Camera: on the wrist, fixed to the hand. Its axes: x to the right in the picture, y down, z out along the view.
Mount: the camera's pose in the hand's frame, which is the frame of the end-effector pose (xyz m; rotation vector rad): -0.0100 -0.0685 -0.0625 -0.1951 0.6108 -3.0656
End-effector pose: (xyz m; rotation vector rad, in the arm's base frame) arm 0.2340 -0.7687 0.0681 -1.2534 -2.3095 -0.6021
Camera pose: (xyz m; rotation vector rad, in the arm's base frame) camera 0.1912 -0.8444 0.1017 -2.5292 1.1718 1.0721
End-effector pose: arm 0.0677 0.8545 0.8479 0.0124 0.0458 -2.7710
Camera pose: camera 0.0524 0.9240 0.7877 -0.3326 -0.2055 0.3705
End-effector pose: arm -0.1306 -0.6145 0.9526 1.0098 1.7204 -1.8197
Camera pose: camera -0.1620 -0.5461 1.0076 1.0792 -0.9732 0.2359
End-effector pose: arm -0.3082 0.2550 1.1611 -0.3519 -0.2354 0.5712
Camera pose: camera -0.2637 0.1795 1.1293 -0.0026 -0.0100 -2.5532
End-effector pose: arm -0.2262 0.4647 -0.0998 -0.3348 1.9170 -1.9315
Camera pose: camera -0.2522 0.5240 -0.0327 1.1708 0.0685 0.3803
